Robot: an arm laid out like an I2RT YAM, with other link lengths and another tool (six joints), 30 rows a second.
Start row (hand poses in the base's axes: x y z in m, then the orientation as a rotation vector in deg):
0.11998, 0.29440, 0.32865, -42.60, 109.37, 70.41
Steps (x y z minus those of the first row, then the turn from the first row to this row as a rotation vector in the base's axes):
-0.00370, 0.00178, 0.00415, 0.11, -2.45, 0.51
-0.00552, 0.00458, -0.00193, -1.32, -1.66, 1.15
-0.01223, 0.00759, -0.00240, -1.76, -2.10, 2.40
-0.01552, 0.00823, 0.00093, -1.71, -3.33, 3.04
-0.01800, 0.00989, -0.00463, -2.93, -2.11, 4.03
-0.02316, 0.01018, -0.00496, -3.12, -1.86, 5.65
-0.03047, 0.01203, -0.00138, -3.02, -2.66, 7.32
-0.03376, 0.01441, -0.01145, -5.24, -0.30, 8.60
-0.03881, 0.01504, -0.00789, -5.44, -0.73, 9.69
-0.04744, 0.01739, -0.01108, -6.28, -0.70, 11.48
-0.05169, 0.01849, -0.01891, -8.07, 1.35, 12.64
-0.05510, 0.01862, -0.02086, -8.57, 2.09, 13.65
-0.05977, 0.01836, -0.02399, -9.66, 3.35, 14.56
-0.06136, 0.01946, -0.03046, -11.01, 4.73, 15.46
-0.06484, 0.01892, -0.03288, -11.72, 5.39, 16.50
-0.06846, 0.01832, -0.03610, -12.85, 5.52, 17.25
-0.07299, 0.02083, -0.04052, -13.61, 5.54, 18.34
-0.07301, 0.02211, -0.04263, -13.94, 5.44, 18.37
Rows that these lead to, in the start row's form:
0.11628, 0.29618, 0.33280, -44.24, 107.22, 69.37
0.11446, 0.29898, 0.32672, -45.28, 108.81, 68.98
0.10775, 0.30199, 0.32625, -47.01, 108.57, 69.08
0.10446, 0.30263, 0.32958, -48.22, 107.41, 68.77
0.10198, 0.30429, 0.32402, -49.33, 109.12, 69.01
0.09682, 0.30458, 0.32369, -51.02, 109.16, 69.95
0.08951, 0.30643, 0.32727, -53.08, 108.09, 70.54
0.08622, 0.30881, 0.31720, -54.55, 111.41, 70.73
0.08117, 0.30944, 0.32076, -56.01, 110.96, 70.92
0.07254, 0.31179, 0.31757, -58.36, 111.19, 71.21
0.06829, 0.31289, 0.30974, -59.66, 113.96, 71.48
0.06488, 0.31302, 0.30779, -60.69, 114.71, 72.05
0.06021, 0.31276, 0.30466, -61.71, 116.36, 72.32
0.05862, 0.31386, 0.29819, -62.81, 118.30, 72.40
0.05514, 0.31332, 0.29577, -64.05, 119.12, 72.72
0.05152, 0.31272, 0.29255, -65.44, 119.85, 72.13
0.04699, 0.31523, 0.28813, -67.07, 120.12, 72.02
0.04697, 0.31651, 0.28602, -67.33, 120.26, 71.65

